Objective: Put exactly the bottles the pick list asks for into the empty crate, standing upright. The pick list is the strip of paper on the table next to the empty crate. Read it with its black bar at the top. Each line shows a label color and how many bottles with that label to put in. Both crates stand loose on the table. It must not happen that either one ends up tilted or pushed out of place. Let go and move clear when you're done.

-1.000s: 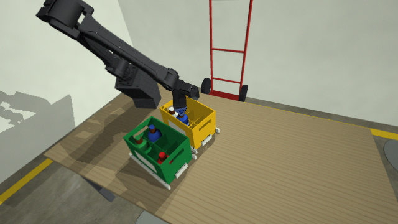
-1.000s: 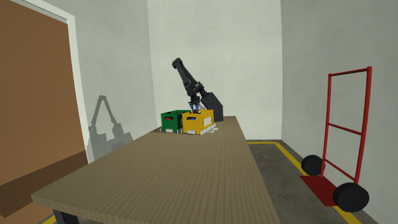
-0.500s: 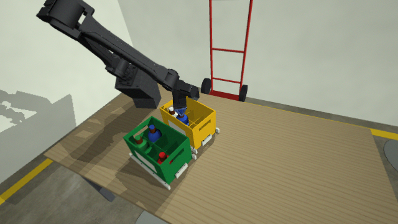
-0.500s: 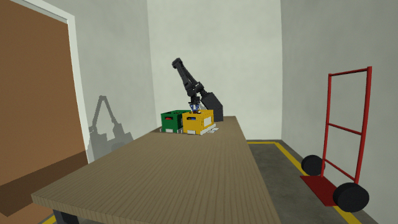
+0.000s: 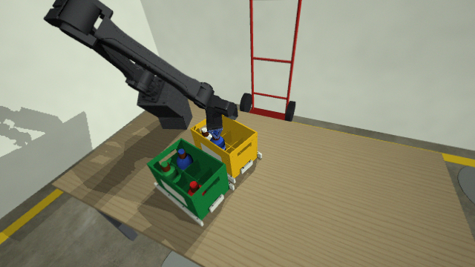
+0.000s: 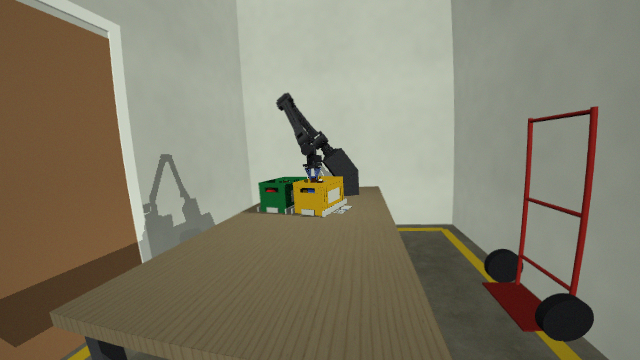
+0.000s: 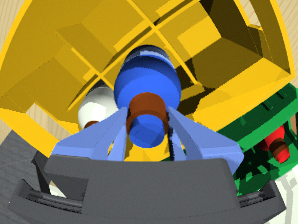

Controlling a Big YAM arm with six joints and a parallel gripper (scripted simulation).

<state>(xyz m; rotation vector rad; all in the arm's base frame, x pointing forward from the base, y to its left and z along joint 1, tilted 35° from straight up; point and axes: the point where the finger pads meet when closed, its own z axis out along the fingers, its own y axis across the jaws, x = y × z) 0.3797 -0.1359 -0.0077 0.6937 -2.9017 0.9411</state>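
Right now my hand is 20 mm short of the yellow crate, 40 mm to the right of it and 90 mm above it. Round my hand: white-labelled bottle (80 mm behind, 40 mm to the left, 90 mm below); green crate (60 mm behind, 190 mm to the right, 90 mm below); pick list (70 mm ahead, 170 mm to the left, 170 mm below).
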